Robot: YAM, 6 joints.
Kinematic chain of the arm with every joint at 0, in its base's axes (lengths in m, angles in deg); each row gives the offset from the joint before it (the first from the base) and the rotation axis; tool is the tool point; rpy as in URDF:
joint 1: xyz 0 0 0.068 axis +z
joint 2: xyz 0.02 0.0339 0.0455 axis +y
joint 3: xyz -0.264 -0.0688 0 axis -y
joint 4: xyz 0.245 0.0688 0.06 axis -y
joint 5: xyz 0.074 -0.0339 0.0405 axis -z
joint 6: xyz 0.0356 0 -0.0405 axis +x
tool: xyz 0 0 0 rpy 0 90 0
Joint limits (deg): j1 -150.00..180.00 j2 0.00..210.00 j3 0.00..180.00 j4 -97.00..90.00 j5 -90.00..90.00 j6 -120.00..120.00
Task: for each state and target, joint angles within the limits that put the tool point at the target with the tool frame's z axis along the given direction. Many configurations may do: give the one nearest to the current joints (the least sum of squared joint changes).
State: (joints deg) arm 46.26 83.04 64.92 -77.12 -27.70 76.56
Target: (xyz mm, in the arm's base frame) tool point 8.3 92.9 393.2 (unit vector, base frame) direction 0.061 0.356 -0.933
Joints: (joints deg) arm 85.63 54.20 82.15 -96.87 1.93 76.56
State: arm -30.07 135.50 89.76 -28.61 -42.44 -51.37
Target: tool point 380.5 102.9 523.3 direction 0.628 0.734 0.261
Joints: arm 12.10 101.66 115.84 4.60 -35.85 -51.37
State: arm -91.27 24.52 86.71 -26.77 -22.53 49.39
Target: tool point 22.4 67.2 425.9 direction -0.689 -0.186 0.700
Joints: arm -122.45 0.51 50.38 3.17 28.80 49.39
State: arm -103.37 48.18 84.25 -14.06 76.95 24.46
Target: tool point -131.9 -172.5 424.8 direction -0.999 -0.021 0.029
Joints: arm -119.28 58.94 63.64 -1.43 59.47 24.46
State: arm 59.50 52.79 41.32 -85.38 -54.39 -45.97
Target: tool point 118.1 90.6 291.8 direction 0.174 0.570 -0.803
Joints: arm 32.14 50.70 52.37 -62.37 -22.96 -45.97
